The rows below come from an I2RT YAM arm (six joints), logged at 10 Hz.
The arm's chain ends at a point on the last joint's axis. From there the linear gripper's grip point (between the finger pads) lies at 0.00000 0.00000 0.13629 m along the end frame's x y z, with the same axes.
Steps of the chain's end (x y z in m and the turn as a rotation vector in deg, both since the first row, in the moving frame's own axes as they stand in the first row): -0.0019, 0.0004, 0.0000, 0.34, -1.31, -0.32; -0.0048, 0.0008, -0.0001, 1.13, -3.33, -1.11; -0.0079, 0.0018, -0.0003, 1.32, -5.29, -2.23; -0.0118, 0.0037, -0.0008, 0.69, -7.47, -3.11; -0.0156, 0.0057, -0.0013, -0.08, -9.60, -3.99; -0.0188, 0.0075, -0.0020, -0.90, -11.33, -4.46; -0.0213, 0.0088, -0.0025, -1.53, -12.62, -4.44
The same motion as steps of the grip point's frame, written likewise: -0.0050, -0.0004, 0.0000, 0.34, -1.31, -0.32; -0.0127, -0.0018, -0.0004, 1.13, -3.33, -1.11; -0.0205, -0.0011, -0.0009, 1.32, -5.29, -2.23; -0.0296, 0.0025, -0.0020, 0.69, -7.47, -3.11; -0.0383, 0.0067, -0.0032, -0.08, -9.60, -3.99; -0.0455, 0.0107, -0.0047, -0.90, -11.33, -4.46; -0.0509, 0.0136, -0.0058, -1.53, -12.62, -4.44
